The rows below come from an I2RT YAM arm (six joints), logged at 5 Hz.
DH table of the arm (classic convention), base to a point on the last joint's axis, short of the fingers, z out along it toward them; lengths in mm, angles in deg. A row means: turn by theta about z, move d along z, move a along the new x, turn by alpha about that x. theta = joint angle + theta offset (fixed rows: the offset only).
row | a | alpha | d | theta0
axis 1 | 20.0 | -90.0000 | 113.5 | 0.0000
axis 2 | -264.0 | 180.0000 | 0.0 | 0.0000
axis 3 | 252.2 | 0.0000 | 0.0 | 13.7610
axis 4 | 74.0 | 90.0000 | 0.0 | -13.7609
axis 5 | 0.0 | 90.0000 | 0.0 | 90.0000
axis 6 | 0.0 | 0.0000 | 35.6 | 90.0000
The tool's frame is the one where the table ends.
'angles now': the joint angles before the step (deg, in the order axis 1, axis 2, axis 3, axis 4, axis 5, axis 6). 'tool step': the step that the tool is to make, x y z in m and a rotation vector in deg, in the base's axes. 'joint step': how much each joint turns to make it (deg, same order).
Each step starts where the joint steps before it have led.
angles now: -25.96 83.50 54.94 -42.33 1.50 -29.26
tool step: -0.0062 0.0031 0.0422 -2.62 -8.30 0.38
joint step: -0.17 -6.45 2.95 -0.79 -1.40 0.00
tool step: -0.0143 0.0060 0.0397 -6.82 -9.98 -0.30
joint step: 0.02 -8.00 0.58 3.39 1.61 -0.69
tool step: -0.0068 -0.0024 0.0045 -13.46 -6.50 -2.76
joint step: 0.01 -5.00 -5.79 13.06 8.41 -4.70
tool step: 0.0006 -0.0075 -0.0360 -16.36 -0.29 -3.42
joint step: 0.00 -0.48 -12.45 22.36 10.79 -10.75
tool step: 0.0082 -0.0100 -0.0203 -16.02 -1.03 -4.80
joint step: -0.02 4.88 -7.80 26.16 9.48 -12.52
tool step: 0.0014 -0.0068 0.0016 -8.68 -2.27 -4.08
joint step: -0.69 2.96 -2.28 15.07 4.44 -7.27
